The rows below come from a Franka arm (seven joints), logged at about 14 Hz.
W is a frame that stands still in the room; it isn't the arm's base.
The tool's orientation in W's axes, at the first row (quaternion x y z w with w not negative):
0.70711, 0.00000, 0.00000, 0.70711
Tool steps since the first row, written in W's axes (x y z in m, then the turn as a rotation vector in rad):
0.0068, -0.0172, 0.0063, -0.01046, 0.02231, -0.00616
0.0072, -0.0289, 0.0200, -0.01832, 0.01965, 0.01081
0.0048, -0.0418, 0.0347, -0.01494, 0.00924, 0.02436
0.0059, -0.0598, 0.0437, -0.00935, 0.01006, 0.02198
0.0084, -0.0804, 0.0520, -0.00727, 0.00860, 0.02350
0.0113, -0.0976, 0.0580, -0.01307, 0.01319, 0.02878
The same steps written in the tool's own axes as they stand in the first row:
0.0068, 0.0063, 0.0172, -0.01046, -0.00616, -0.02231
0.0072, 0.0200, 0.0289, -0.01832, 0.01081, -0.01965
0.0048, 0.0347, 0.0418, -0.01494, 0.02436, -0.00924
0.0059, 0.0437, 0.0598, -0.00935, 0.02198, -0.01006
0.0084, 0.0520, 0.0804, -0.00727, 0.02350, -0.00860
0.0113, 0.0580, 0.0976, -0.01307, 0.02878, -0.01319

